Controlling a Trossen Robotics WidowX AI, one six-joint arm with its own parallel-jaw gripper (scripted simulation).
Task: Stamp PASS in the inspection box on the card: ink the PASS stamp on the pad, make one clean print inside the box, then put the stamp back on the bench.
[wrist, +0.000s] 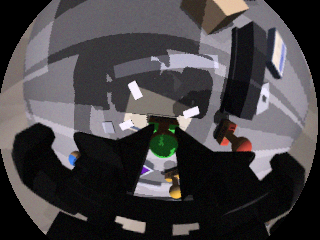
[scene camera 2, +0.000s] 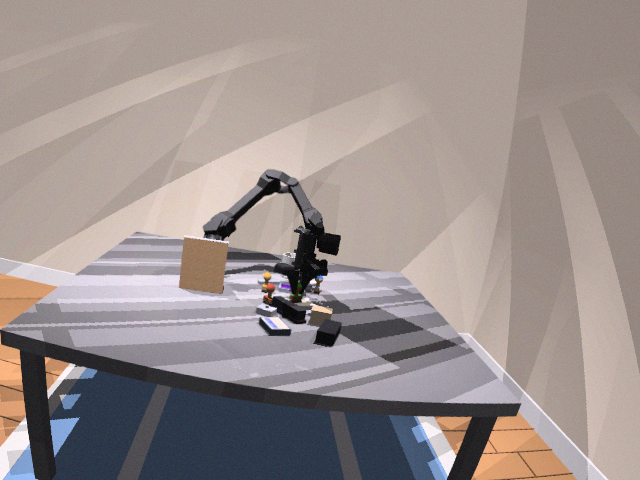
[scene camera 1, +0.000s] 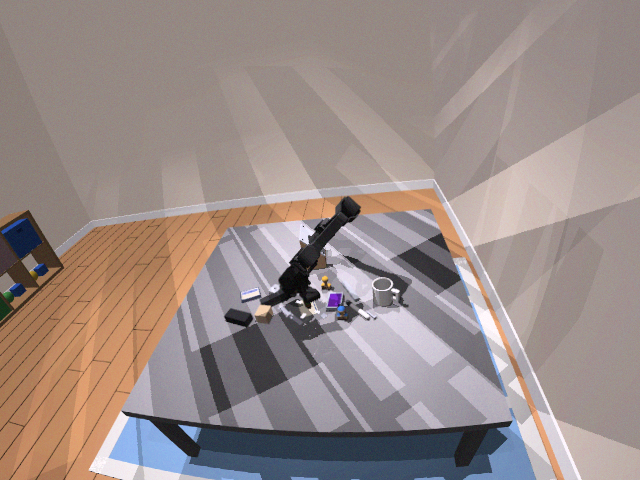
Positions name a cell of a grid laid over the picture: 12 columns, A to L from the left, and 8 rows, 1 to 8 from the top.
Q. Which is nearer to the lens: the green-knobbed stamp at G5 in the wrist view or the blue-and-white case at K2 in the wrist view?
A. The green-knobbed stamp.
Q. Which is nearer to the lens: the green-knobbed stamp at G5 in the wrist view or the long black block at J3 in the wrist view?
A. The green-knobbed stamp.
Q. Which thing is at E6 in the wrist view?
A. The gripper.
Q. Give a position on a cream card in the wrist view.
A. F4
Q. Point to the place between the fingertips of the gripper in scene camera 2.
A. At F5
